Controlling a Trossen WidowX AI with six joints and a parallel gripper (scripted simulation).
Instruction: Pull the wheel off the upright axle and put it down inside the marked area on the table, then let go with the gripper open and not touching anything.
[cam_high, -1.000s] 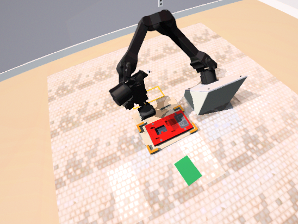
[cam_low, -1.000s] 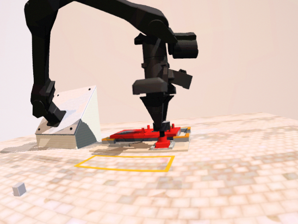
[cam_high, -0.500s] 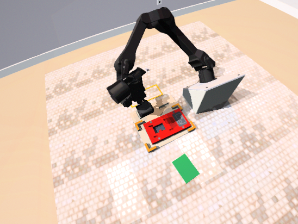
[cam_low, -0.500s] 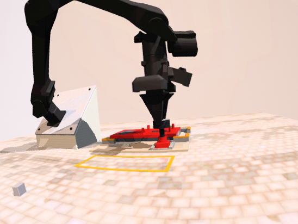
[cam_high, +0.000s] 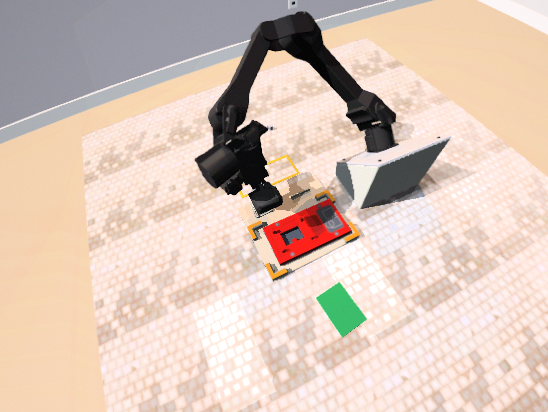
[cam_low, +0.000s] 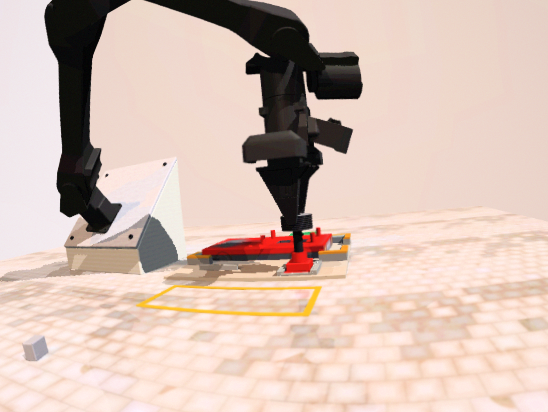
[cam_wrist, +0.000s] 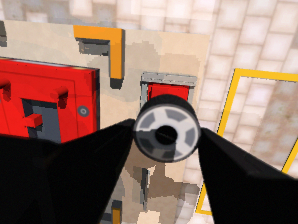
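The axle lies 30 mm below my gripper tip. From my gripper tip the other things lie so: wheel: right at my gripper tip; green patch: 320 mm to the left, 90 mm behind, 70 mm below; small grey cube: 290 mm to the right, 120 mm behind, 60 mm below.
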